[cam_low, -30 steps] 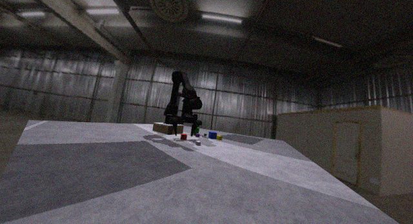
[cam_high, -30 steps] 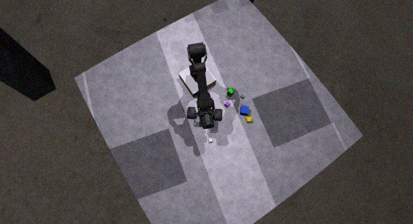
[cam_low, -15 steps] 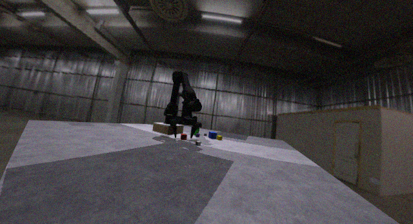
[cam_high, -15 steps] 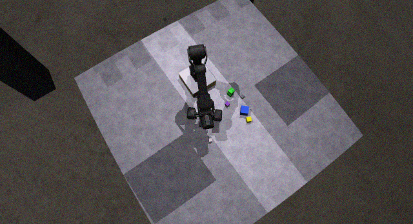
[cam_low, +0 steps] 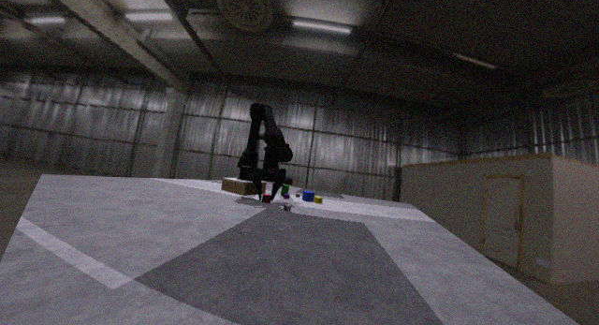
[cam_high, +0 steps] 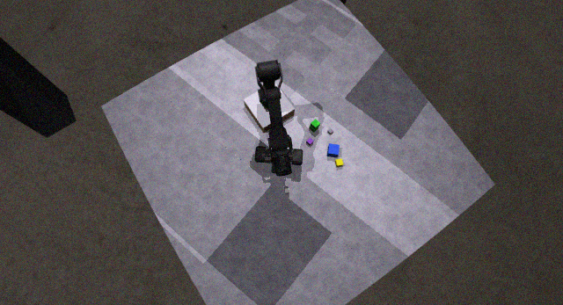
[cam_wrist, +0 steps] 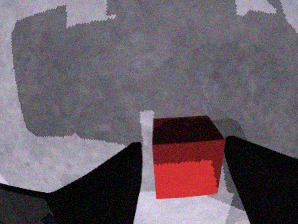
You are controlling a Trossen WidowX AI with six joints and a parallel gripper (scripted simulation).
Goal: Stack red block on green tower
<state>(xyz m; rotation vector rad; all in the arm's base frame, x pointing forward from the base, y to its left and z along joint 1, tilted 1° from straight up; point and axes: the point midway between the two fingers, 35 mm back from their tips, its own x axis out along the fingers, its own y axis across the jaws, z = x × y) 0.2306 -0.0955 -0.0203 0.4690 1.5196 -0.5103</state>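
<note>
My gripper tip is 16 cm to the right of the purple block. The rest, counted from my gripper tip: yellow block (21 cm to the left, 14 cm ahead, 1 cm above); blue block (22 cm to the left, 8 cm ahead, 2 cm above); red block (1 cm above).
</note>
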